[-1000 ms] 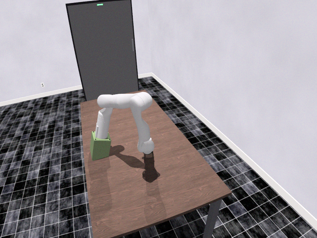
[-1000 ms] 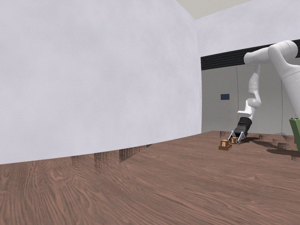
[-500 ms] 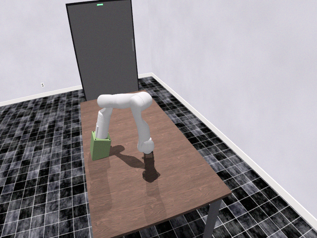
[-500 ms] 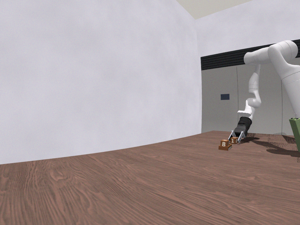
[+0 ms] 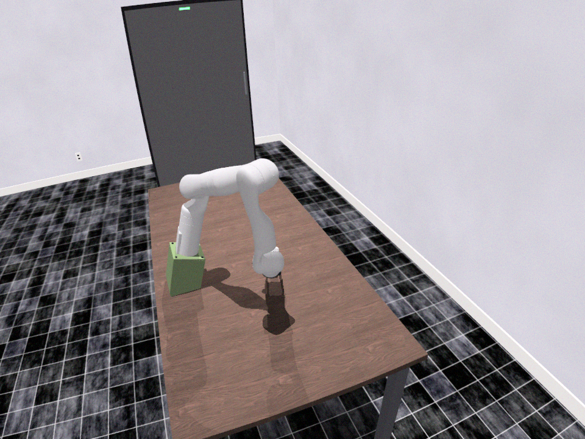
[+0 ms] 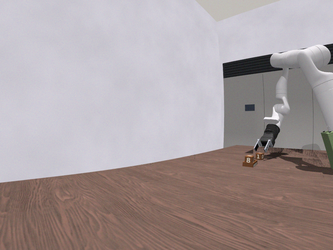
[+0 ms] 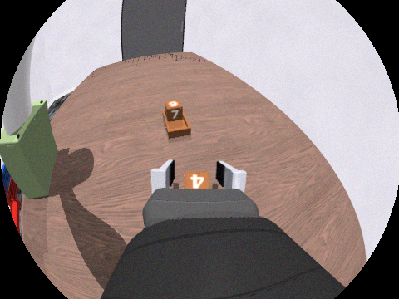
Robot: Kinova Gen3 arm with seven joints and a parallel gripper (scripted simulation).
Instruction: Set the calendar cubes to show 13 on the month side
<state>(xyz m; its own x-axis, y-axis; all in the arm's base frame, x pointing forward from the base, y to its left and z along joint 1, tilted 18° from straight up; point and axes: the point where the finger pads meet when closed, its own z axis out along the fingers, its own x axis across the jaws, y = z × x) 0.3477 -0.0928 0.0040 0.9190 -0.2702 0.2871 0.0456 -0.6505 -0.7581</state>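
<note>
Now: the brown number cube 40 mm below my hand. Round my hand: calendar tray (160 mm to the left, 50 mm below).
</note>
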